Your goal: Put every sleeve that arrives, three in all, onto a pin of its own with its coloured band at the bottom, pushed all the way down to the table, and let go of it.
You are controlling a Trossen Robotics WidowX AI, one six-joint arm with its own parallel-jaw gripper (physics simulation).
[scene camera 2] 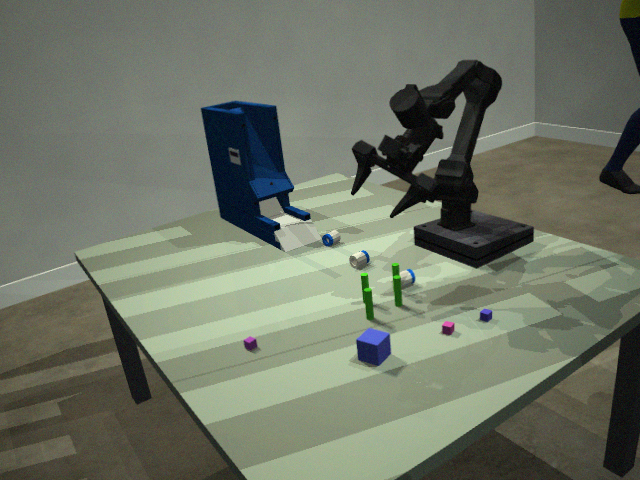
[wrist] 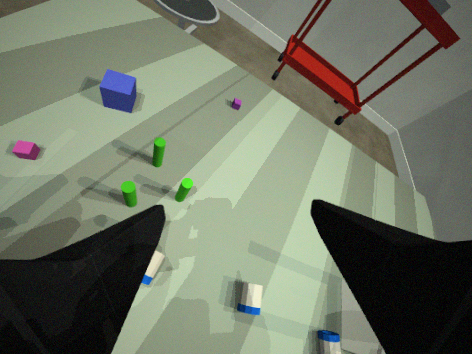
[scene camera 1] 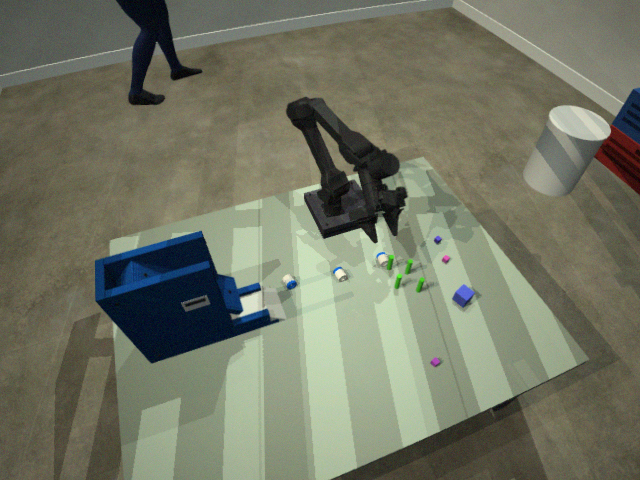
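Note:
Three white sleeves with blue bands lie on their sides on the table. One sleeve (scene camera 1: 289, 281) (scene camera 2: 331, 238) (wrist: 329, 345) lies by the chute's end. The middle sleeve (scene camera 1: 340, 274) (scene camera 2: 358, 259) (wrist: 250, 296) lies between chute and pins. The third sleeve (scene camera 1: 383, 259) (scene camera 2: 406, 278) (wrist: 154, 265) lies beside the pins, partly hidden by a finger in the wrist view. Four bare green pins stand upright, including one pin (scene camera 1: 420, 285) (scene camera 2: 369, 304) (wrist: 158, 152) and another pin (scene camera 1: 398, 281) (scene camera 2: 364, 284) (wrist: 184, 190). My gripper (scene camera 1: 386, 237) (scene camera 2: 372, 205) (wrist: 238, 209) is open and empty, above the table.
A tall blue dispenser (scene camera 1: 170, 315) (scene camera 2: 227, 180) with a pale chute stands beyond the sleeves. A large blue cube (scene camera 1: 463, 296) (scene camera 2: 373, 346) (wrist: 118, 91), a pink cube (scene camera 1: 445, 258) (scene camera 2: 448, 327) (wrist: 26, 150) and a purple cube (scene camera 1: 435, 362) (scene camera 2: 250, 343) (wrist: 236, 104) lie around the pins.

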